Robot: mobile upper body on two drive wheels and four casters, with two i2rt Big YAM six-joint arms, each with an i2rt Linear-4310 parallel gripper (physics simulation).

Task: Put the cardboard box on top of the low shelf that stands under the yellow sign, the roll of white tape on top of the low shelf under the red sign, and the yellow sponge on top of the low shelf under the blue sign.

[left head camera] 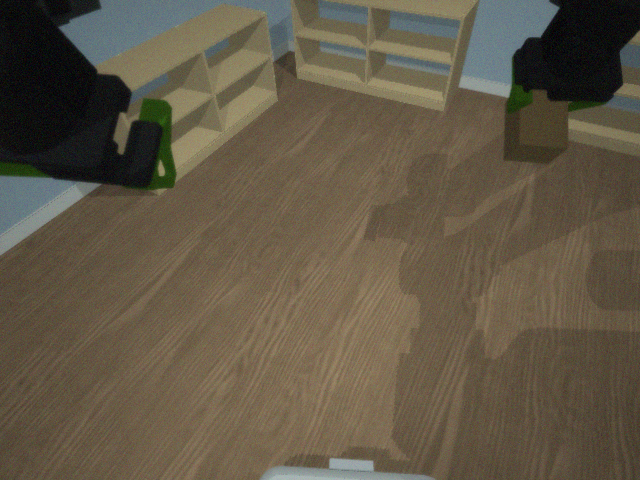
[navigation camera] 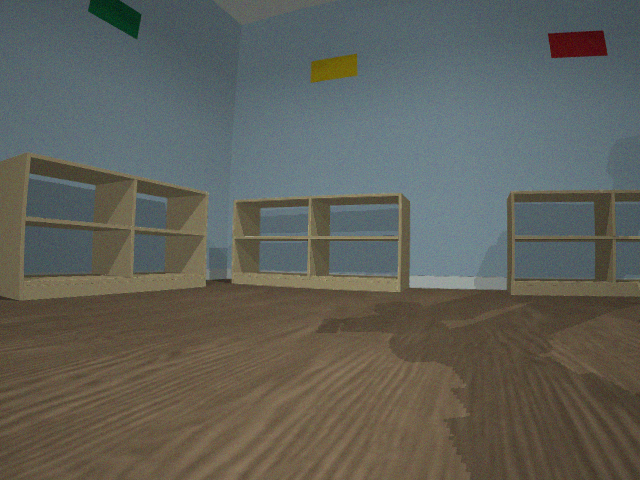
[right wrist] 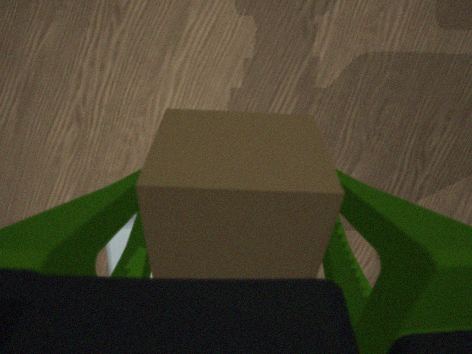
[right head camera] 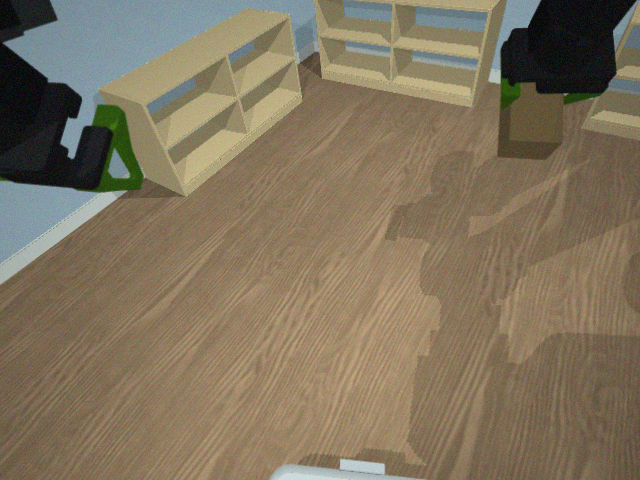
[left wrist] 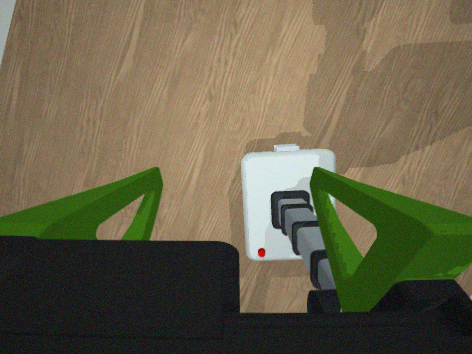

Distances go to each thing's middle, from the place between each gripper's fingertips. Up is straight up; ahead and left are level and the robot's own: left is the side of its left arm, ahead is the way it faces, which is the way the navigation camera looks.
I see my right gripper 30 mm past the cardboard box (right wrist: 222,194) and 10 mm above it.
Right now the cardboard box is 450 mm to the right of my left hand, 230 mm ahead of it and 90 mm below it.
